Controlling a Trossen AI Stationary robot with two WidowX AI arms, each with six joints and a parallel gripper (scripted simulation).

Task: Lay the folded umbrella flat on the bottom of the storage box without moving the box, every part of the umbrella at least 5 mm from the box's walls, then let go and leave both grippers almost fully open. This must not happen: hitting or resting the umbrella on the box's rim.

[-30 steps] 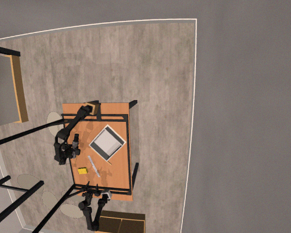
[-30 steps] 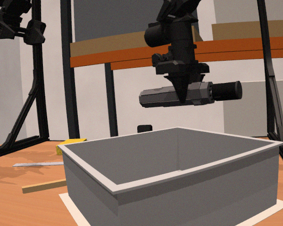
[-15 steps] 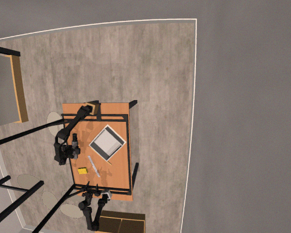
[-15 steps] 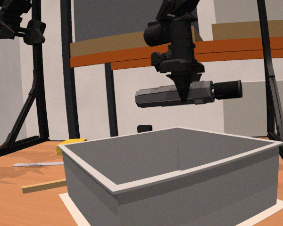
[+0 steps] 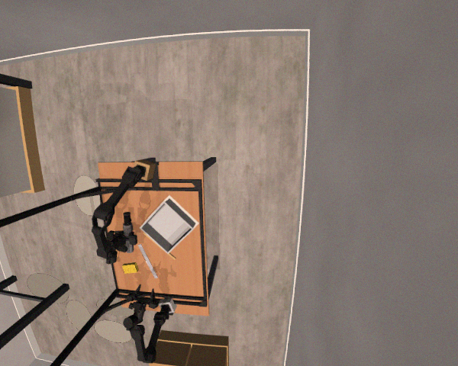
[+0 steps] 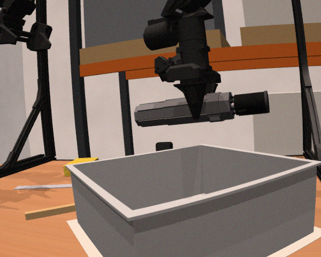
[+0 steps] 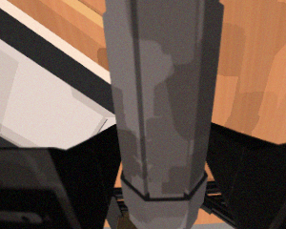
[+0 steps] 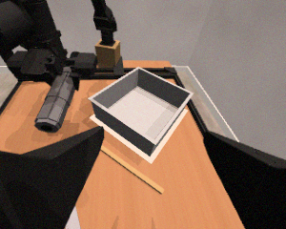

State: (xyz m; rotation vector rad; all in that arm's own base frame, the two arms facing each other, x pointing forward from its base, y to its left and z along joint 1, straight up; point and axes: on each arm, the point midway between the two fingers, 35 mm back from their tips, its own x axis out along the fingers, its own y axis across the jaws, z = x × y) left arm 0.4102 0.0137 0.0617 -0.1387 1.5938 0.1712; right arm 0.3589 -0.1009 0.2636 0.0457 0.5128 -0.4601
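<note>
Now: left hand 230 mm short of the storage box, 130 mm above it and 10 mm to the right of it. The rest, counted from my left hand: folded umbrella 20 mm below; then thin wooden stick 170 mm to the right, 170 mm below, 130 mm ahead; then metal ruler 310 mm to the right, 170 mm below, 10 mm ahead.
</note>
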